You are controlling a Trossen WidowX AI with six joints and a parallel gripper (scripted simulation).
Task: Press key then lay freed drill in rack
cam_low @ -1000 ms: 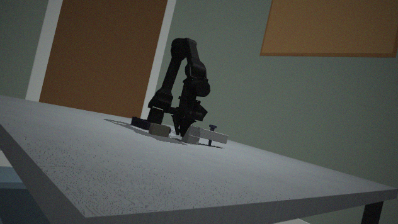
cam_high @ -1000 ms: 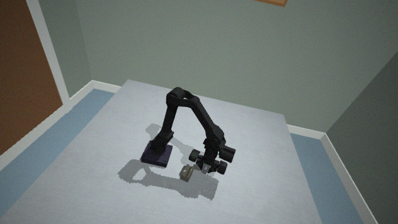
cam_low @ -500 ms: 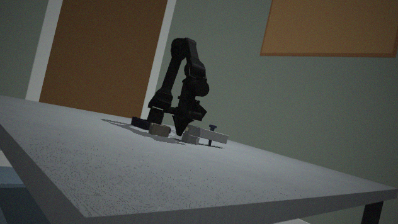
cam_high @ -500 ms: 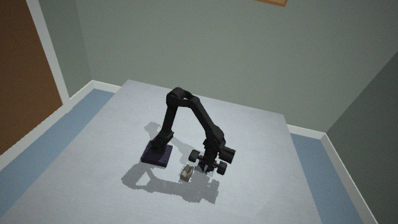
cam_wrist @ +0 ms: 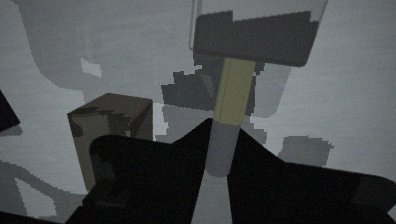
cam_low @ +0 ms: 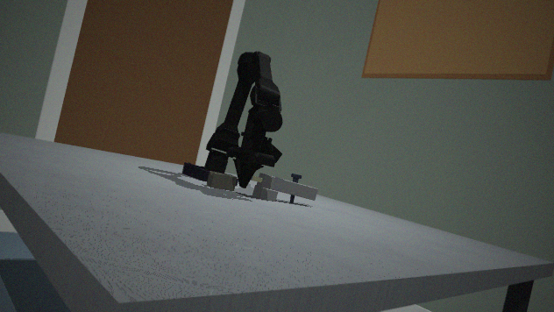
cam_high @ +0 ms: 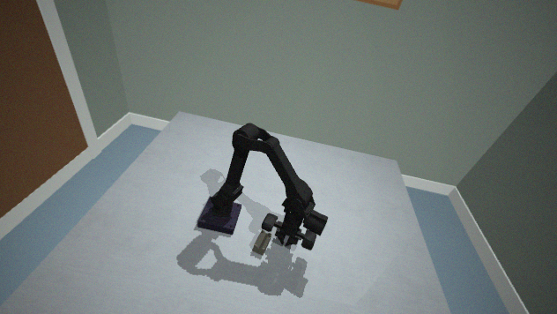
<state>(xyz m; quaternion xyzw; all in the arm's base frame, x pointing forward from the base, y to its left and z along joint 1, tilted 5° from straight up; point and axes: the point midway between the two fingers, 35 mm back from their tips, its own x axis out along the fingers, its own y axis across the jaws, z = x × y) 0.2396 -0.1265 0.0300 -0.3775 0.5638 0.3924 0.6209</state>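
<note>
My gripper tip is now 2 cm short of the drill, 5 cm to the right of it and 3 cm below it. Also, from my gripper tip: grey block 5 cm ahead, 12 cm to the left, 2 cm above; tan rack 8 cm behind; dark blue key 6 cm ahead, 15 cm to the left, 3 cm above.
</note>
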